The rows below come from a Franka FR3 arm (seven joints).
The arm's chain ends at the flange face. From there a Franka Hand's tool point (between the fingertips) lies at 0.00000 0.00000 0.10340 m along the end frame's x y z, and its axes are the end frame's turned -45 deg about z.
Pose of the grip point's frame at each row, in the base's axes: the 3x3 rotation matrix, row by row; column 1 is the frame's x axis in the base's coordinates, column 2 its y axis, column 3 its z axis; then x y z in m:
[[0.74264 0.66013 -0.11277], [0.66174 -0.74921 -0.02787], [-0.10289 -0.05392 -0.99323]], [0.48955 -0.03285 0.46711]
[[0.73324 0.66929 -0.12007], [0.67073 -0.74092 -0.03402], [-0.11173 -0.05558 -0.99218]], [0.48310 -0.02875 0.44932]
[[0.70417 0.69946 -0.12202], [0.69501 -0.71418 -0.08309], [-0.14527 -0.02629 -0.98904]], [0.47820 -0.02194 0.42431]
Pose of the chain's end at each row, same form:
[[0.99191 -0.05834 -0.11277], [-0.06185 -0.99769 -0.02787], [-0.11088 0.03463 -0.99323]], [0.50121 -0.02997 0.56981]
[[0.99174 -0.04522 -0.12007], [-0.04963 -0.99819 -0.03402], [-0.11831 0.03970 -0.99218]], [0.49552 -0.02523 0.55191]
[[0.99252 -0.00333 -0.12202], [-0.01356 -0.99645 -0.08309], [-0.12131 0.08413 -0.98904]], [0.49082 -0.01335 0.52658]

